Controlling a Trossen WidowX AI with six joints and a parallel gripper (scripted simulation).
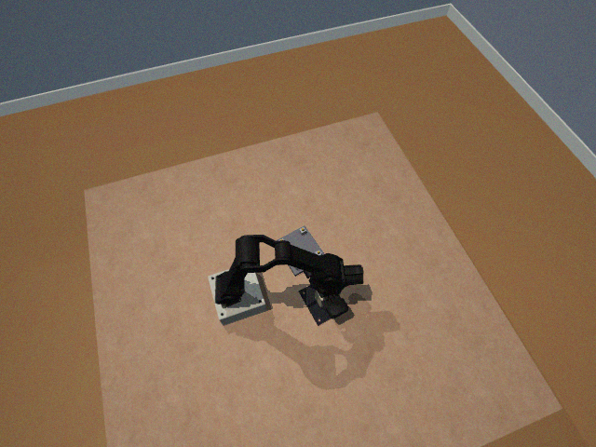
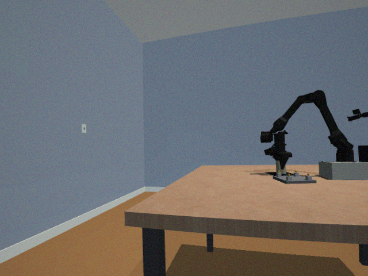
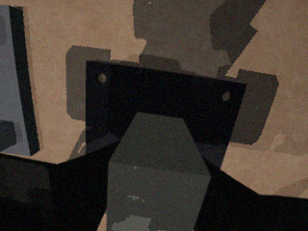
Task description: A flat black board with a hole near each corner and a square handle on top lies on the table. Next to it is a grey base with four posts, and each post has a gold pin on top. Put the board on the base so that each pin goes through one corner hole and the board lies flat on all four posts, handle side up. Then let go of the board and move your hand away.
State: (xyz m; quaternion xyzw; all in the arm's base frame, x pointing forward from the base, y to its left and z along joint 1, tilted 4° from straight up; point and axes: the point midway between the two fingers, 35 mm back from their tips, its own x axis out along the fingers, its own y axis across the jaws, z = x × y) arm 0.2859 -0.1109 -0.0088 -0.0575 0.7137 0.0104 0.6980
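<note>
Right now the grey base is 20 cm to the left of my gripper tip and 3 cm below it. Round my gripper tip: flat black board (1 cm below).
</note>
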